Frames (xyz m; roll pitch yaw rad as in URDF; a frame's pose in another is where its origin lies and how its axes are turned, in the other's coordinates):
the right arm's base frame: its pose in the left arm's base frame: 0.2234 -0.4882 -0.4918 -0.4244 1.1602 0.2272
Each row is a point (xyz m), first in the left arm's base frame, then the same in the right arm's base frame.
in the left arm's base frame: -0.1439 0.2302 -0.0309
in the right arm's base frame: -0.5008 0.7115 0.3261
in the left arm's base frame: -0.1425 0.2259 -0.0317
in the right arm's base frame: -0.5000 0.7074 0.3243
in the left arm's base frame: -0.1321 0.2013 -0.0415
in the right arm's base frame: -0.4891 0.6833 0.3138
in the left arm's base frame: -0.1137 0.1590 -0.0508
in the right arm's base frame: -0.4773 0.6403 0.2987
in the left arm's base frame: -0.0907 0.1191 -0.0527
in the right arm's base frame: -0.4702 0.5954 0.2911
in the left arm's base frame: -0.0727 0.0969 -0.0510
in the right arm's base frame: -0.4667 0.5670 0.2916
